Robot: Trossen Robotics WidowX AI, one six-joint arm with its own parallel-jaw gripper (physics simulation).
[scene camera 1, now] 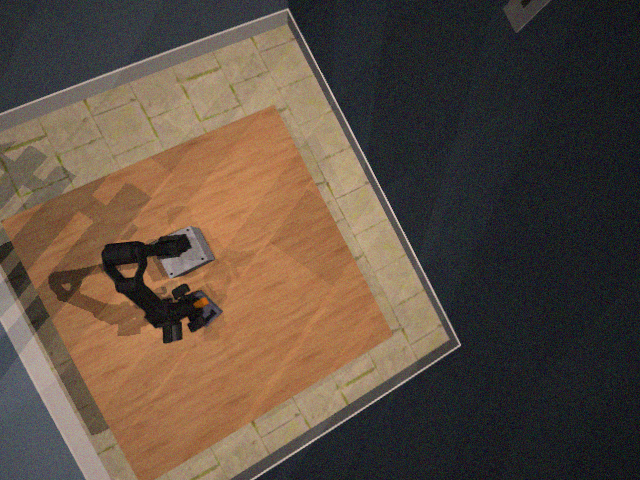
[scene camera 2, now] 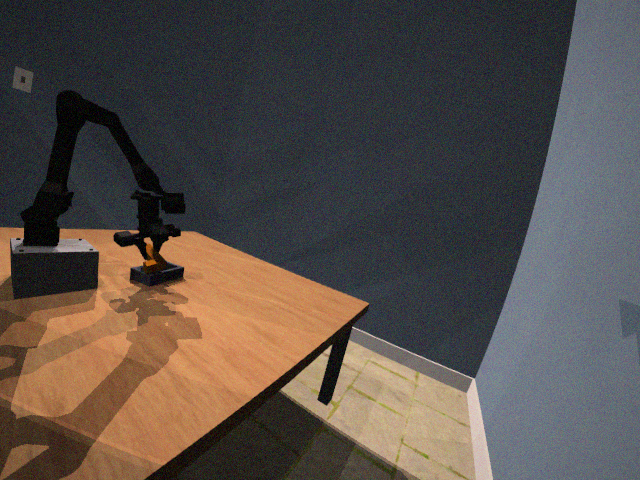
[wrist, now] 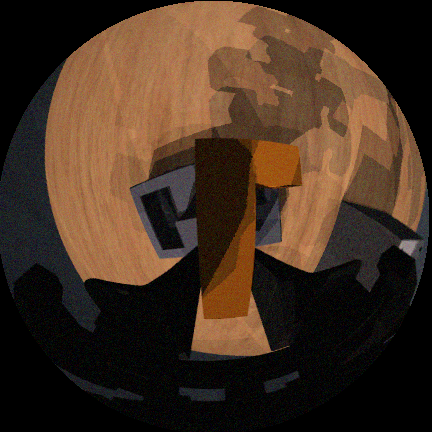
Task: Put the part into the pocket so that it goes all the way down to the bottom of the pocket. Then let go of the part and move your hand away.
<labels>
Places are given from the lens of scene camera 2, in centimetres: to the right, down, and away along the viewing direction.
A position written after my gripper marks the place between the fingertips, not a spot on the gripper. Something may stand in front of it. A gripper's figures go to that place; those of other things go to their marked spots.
my gripper (scene camera 2: 150, 258): -56, 6, 70
grey pocket block (scene camera 2: 173, 271): -50, 11, 73
</labels>
